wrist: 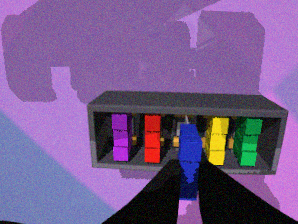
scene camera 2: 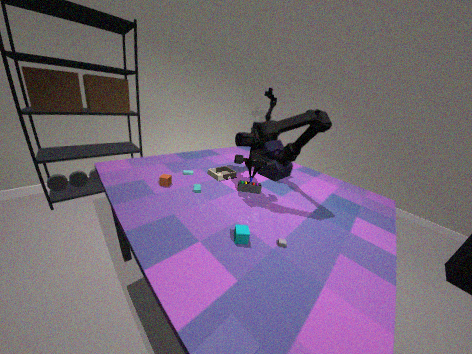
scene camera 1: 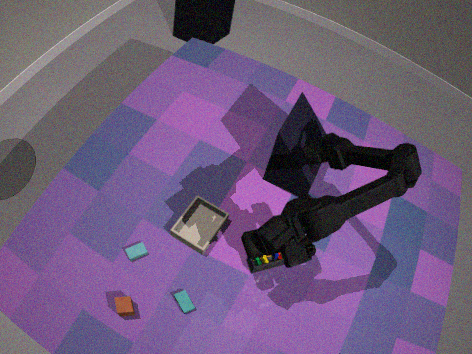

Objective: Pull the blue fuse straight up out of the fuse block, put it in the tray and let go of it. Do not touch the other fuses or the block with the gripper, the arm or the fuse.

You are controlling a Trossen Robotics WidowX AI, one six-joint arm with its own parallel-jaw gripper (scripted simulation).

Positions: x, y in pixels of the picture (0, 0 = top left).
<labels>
my gripper: holds a blue fuse (wrist: 189, 143)
</labels>
